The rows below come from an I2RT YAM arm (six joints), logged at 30 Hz.
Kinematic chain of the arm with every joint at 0, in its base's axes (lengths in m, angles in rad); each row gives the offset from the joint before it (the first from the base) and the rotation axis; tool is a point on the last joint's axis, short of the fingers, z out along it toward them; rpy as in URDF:
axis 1: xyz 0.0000 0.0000 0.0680 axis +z
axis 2: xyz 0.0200 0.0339 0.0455 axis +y
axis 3: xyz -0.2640 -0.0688 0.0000 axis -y
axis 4: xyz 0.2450 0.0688 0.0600 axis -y
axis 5: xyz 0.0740 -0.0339 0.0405 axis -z
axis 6: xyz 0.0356 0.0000 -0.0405 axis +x
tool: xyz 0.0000 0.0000 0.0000 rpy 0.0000 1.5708 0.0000
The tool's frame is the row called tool.
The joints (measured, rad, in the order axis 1, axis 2, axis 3, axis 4, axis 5, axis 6), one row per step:
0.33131 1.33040 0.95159 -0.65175 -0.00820 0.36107
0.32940 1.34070 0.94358 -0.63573 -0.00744 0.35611
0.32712 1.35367 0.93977 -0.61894 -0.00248 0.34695
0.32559 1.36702 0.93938 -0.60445 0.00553 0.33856
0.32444 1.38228 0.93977 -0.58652 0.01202 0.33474
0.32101 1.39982 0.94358 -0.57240 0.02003 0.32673
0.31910 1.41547 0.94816 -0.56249 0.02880 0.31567
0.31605 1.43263 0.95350 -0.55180 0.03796 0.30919
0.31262 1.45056 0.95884 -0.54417 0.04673 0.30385
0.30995 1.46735 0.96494 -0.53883 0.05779 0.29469
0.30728 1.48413 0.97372 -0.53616 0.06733 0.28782
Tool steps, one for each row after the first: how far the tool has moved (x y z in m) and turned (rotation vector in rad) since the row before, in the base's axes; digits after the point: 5 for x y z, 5 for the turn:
0.00183 0.00006 -0.00406 -0.00376 0.00109 0.00196
0.00276 0.00011 -0.00342 -0.00846 -0.00294 0.00304
0.00297 0.00027 -0.00263 -0.01035 -0.00428 0.00157
0.00350 0.00061 -0.00272 -0.00617 -0.00527 -0.00121
0.00406 0.00006 -0.00253 -0.01034 -0.00373 -0.00070
0.00344 0.00025 -0.00211 -0.01299 -0.00280 0.00304
0.00387 0.00002 -0.00229 -0.01105 -0.00221 -0.00221
0.00368 -0.00017 -0.00274 -0.01137 0.00176 -0.00334
0.00340 -0.00013 -0.00239 -0.01528 0.00121 -0.00040
0.00354 -0.00005 -0.00180 -0.01289 0.00194 -0.00154

